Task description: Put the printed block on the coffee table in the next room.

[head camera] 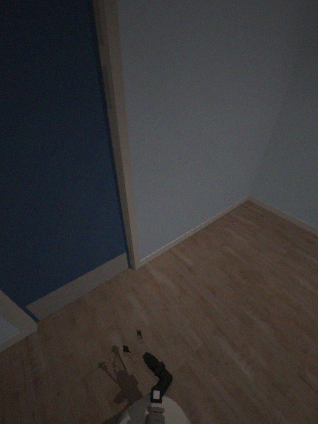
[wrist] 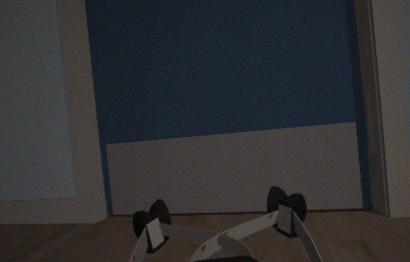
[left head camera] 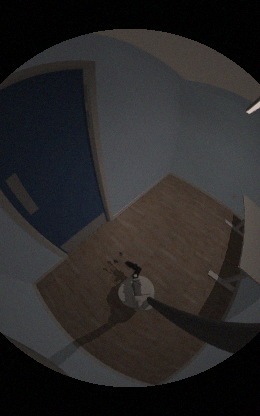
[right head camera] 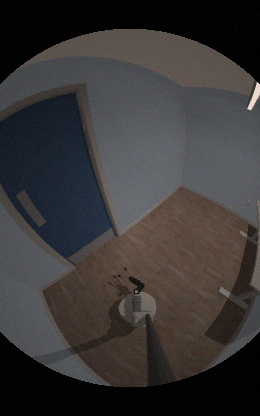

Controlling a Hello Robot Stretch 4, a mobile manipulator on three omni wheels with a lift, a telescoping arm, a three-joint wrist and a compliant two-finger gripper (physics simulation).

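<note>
The printed block and the coffee table do not show in these views. My gripper [head camera: 133, 341] [left head camera: 118, 257] [right head camera: 122, 272] [wrist: 218, 209] is open, with its two dark fingertips well apart and no object between them. It is low over the wooden floor, in front of the robot's round base, and faces a blue door [head camera: 60, 150] [left head camera: 50, 150] [right head camera: 60, 165] [wrist: 225, 65]. The door looks shut in its frame.
A pale kick plate [head camera: 80, 287] [wrist: 235, 170] covers the door's bottom. A door post [head camera: 120, 130] [wrist: 82, 110] stands at the side. Pale blue walls meet in a corner right of the door. A table-like piece [left head camera: 250, 245] with pale feet [right head camera: 232, 297] stands at the right.
</note>
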